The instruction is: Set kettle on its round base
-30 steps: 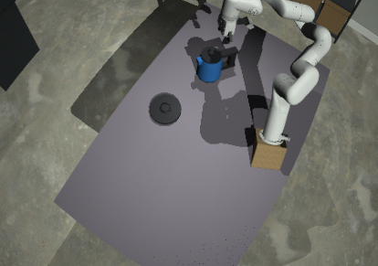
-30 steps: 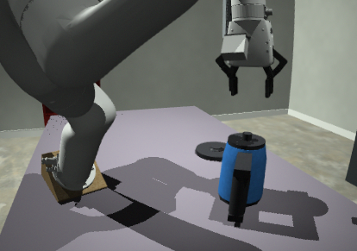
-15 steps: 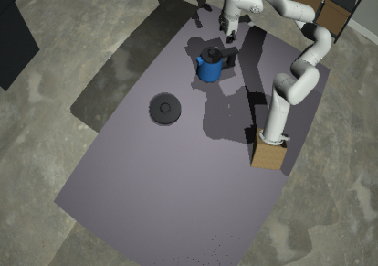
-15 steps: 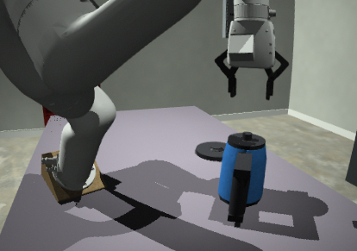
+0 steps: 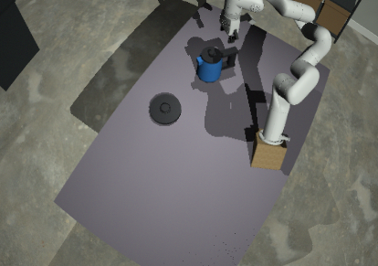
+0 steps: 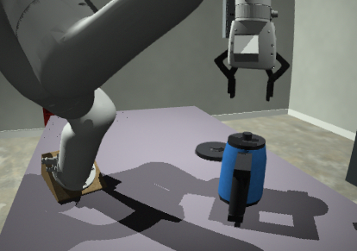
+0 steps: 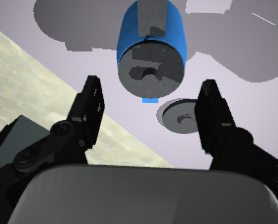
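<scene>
The blue kettle is 21 cm below my hand, 2 cm to the left of it and 2 cm ahead of it. From my hand the other things lie so: round black base: 32 cm to the left, 29 cm below, 16 cm ahead.
</scene>
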